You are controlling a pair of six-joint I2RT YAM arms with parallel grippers.
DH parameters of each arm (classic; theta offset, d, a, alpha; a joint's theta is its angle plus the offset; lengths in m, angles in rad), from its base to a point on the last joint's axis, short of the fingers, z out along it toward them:
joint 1: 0 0.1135 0.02 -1.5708
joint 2: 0 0 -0.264 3.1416
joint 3: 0.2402 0 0.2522 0
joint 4: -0.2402 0 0.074 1.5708
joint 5: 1.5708 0 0 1.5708
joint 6: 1.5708 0.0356 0 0
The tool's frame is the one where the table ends.
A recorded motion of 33 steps. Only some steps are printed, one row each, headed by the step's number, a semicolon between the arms.
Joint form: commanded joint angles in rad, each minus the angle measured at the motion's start. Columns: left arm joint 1, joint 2, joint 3, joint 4, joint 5, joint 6; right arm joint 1, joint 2, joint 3, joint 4, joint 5, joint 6.
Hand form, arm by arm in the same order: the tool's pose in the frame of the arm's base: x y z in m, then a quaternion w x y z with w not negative. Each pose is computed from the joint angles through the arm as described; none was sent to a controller.
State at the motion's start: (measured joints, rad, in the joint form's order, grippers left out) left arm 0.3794 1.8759 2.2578 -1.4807 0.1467 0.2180; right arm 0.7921 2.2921 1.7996 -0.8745 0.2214 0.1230
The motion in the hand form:
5: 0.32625 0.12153 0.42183 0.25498 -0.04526 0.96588 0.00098; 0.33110 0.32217 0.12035 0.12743 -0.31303 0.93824 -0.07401
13: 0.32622 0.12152 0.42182 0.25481 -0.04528 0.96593 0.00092; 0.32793 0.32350 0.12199 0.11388 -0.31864 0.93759 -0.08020
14: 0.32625 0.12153 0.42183 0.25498 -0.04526 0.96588 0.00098; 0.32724 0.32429 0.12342 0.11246 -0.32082 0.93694 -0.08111
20: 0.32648 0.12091 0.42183 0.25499 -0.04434 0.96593 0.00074; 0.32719 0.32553 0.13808 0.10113 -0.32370 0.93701 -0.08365
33: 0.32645 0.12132 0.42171 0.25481 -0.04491 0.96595 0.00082; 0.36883 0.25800 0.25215 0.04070 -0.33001 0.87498 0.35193
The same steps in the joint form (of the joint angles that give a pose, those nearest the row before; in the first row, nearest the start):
5: -0.0069 -0.0187 0.0022 0.0004 0.0099 0.0214; -0.0015 0.0477 -0.0054 0.0137 0.0256 0.0031
13: -0.0069 -0.0186 0.0024 0.0000 0.0099 0.0214; 0.0053 0.0530 0.0130 -0.0302 0.0248 0.0027
14: -0.0069 -0.0187 0.0022 0.0004 0.0099 0.0214; 0.0076 0.0530 0.0191 -0.0397 0.0252 0.0008
20: -0.0088 -0.0187 0.0022 0.0004 0.0099 0.0214; 0.0092 0.0504 0.0759 -0.1221 0.0194 0.0000
33: -0.0076 -0.0183 0.0023 0.0004 0.0099 0.0213; -0.2315 -0.1110 0.2220 -0.2693 -0.9029 -0.1884

